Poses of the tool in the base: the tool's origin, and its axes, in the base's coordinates. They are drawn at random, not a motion.
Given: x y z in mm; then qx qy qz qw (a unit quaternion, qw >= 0).
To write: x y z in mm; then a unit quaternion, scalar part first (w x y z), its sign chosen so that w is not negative. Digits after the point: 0 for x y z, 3 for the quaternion.
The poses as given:
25, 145, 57, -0.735, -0.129, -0.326, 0.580
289, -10, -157, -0.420, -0.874, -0.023, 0.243
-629, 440, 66, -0.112, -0.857, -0.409, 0.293
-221, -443, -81, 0.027, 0.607, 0.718, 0.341
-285, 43, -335, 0.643, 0.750, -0.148, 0.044
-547, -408, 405, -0.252, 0.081, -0.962, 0.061
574, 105, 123, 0.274, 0.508, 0.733, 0.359
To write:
25, 145, 57, 0.580, -0.735, -0.129, -0.326
289, -10, -157, 0.243, -0.420, -0.874, -0.023
-629, 440, 66, 0.293, -0.112, -0.857, -0.409
-221, -443, -81, 0.341, 0.027, 0.607, 0.718
-285, 43, -335, 0.044, 0.643, 0.750, -0.148
-547, -408, 405, 0.061, -0.252, 0.081, -0.962
574, 105, 123, 0.359, 0.274, 0.508, 0.733

